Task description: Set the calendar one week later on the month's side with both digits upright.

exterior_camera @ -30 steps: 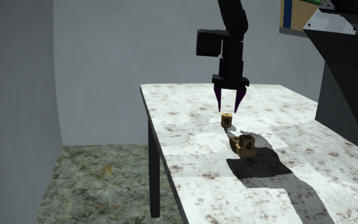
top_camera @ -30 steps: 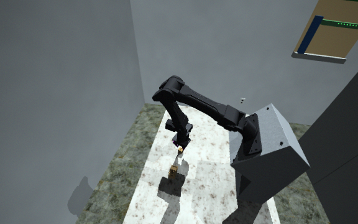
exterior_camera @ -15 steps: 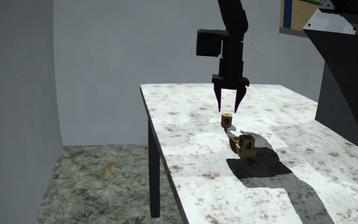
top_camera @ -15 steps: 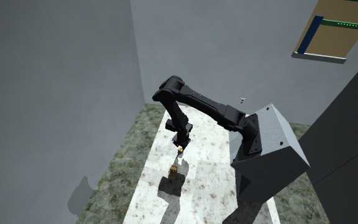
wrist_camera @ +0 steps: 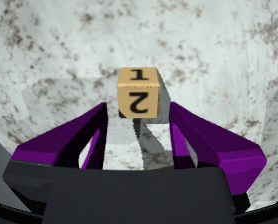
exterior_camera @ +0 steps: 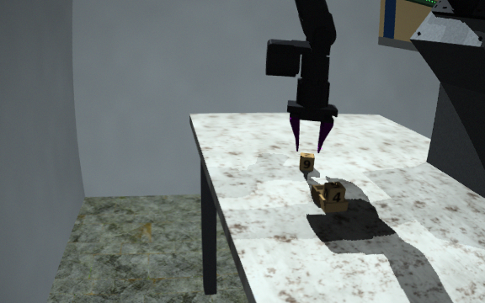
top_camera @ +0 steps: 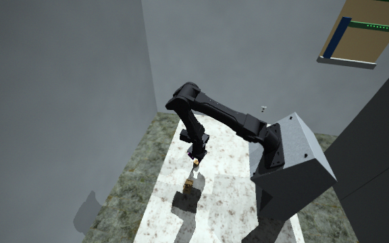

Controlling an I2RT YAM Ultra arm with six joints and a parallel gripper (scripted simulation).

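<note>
Right now the wooden digit cube is 3 cm below my hand.
</note>
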